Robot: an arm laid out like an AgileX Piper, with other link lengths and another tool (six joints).
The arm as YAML. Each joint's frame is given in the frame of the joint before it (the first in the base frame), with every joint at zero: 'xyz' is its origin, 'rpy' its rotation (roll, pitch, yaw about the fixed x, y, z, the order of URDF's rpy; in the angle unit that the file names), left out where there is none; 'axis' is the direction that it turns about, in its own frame. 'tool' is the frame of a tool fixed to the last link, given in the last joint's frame.
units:
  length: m
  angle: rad
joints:
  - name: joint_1
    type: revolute
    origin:
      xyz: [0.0, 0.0, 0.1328]
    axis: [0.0, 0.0, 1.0]
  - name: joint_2
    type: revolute
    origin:
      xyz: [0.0, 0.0, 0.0]
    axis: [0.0, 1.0, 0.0]
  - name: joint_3
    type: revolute
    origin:
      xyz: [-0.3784, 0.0, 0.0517]
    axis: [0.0, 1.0, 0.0]
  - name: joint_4
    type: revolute
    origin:
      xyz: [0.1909, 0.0, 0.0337]
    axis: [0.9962, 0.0, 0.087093]
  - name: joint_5
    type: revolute
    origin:
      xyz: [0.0, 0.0, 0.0]
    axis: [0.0, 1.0, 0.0]
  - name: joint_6
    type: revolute
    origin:
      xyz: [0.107, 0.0, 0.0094]
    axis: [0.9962, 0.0, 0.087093]
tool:
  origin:
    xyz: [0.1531, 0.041, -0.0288]
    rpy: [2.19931, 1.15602, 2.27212]
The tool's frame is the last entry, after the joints.
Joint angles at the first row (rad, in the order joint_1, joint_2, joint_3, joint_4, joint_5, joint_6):
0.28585, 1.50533, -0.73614, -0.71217, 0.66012, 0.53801
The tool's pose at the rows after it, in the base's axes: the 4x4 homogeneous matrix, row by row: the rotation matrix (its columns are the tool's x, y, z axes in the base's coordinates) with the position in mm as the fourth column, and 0 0 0 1 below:
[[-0.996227 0.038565 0.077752 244.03], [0.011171 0.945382 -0.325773 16.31], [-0.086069 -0.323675 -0.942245 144.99], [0 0 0 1]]
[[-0.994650 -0.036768 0.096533 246.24], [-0.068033 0.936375 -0.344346 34.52], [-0.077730 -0.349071 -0.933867 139.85], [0 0 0 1]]
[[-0.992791 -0.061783 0.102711 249.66], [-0.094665 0.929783 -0.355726 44.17], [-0.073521 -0.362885 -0.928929 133.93], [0 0 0 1]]
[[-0.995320 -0.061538 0.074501 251.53], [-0.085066 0.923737 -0.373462 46.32], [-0.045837 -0.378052 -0.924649 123.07], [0 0 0 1]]
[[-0.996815 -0.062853 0.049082 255.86], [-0.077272 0.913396 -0.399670 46.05], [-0.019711 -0.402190 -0.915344 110.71], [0 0 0 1]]
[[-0.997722 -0.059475 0.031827 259.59], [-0.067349 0.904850 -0.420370 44.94], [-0.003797 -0.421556 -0.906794 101.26], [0 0 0 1]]
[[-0.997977 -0.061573 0.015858 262.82], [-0.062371 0.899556 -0.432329 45.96], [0.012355 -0.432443 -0.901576 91.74], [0 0 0 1]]
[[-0.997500 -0.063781 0.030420 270.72], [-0.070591 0.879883 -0.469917 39.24], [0.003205 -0.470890 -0.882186 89.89], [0 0 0 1]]
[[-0.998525 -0.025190 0.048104 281.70], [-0.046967 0.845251 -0.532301 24.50], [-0.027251 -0.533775 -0.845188 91.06], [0 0 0 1]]
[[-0.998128 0.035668 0.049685 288.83], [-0.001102 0.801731 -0.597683 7.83], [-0.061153 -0.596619 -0.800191 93.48], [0 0 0 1]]
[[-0.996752 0.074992 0.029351 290.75], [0.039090 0.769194 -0.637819 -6.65], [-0.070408 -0.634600 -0.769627 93.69], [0 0 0 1]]
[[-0.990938 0.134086 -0.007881 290.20], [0.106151 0.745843 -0.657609 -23.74], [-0.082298 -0.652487 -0.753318 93.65], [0 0 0 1]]
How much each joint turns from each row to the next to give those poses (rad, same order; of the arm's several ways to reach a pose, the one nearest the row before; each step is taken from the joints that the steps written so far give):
0.11094, 0.05219, 0.00003, -0.05315, 0.03719, 0.05789
0.09095, 0.03104, -0.00002, -0.03714, 0.00828, 0.04055
0.04249, 0.03141, -0.00001, -0.03093, 0.00000, 0.04538
0.00728, 0.04733, 0.00000, -0.01287, 0.00000, 0.03220
0.00209, 0.05608, -0.00002, -0.03030, -0.00175, 0.04080
0.00002, 0.04293, 0.00003, -0.02806, -0.00002, 0.03820
0.00000, 0.03999, -0.00180, -0.01911, -0.00676, 0.02777
0.00239, 0.02471, -0.00181, -0.06105, 0.01972, 0.04294
0.00000, 0.03070, -0.00196, -0.08548, 0.05721, 0.08840
0.00000, 0.03269, -0.00003, -0.06113, 0.07608, 0.09003
-0.01672, 0.02547, 0.00004, -0.02291, 0.04546, 0.03826
-0.04079, 0.01511, -0.00004, -0.00667, 0.02900, 0.03247

